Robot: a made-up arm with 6 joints.
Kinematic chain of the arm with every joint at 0, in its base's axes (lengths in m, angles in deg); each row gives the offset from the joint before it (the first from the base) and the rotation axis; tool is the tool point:
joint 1: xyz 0 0 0.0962 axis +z
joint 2: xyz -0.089 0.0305 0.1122 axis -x
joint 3: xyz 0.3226 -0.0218 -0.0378 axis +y
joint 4: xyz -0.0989 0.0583 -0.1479 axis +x
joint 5: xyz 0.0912 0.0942 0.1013 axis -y
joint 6: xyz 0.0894 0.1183 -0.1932 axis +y
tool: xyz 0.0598 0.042 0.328
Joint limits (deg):
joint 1: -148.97..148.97
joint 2: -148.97..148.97
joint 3: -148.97..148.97
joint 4: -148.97..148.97
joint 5: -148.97..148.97
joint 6: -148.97..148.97
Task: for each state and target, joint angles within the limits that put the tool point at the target. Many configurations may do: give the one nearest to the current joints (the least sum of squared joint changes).
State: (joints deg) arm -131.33 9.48 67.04 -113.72 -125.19 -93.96
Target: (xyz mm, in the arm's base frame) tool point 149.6 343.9 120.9
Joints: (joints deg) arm -107.68 14.72 82.91 -147.25 -116.91 -92.47
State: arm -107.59 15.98 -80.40 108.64 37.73 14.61
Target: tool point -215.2 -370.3 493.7
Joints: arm -87.84 27.37 -76.72 120.24 30.55 25.25
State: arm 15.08 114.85 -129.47 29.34 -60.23 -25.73
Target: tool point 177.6 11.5 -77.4
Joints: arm 10.86 121.51 -121.36 11.58 -70.35 -11.93
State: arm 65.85 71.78 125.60 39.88 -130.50 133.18
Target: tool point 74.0 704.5 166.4
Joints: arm 39.77 73.44 112.36 46.11 -125.70 119.15
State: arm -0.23 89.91 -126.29 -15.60 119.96 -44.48
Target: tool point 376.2 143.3 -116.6
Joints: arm 2.02 111.48 -128.09 -16.29 122.60 -67.46
